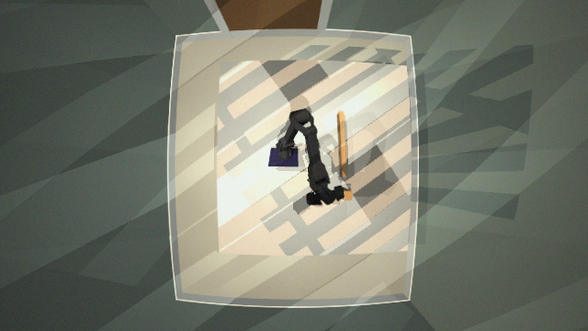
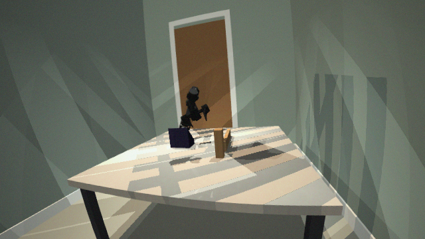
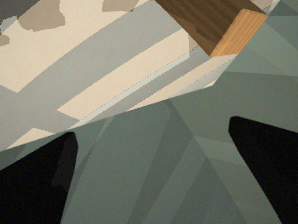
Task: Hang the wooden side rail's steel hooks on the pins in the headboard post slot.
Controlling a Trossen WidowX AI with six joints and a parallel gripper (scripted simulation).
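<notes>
My gripper tip is now 110 mm short of the headboard post, 30 mm to the right of it and 140 mm above it.
</notes>
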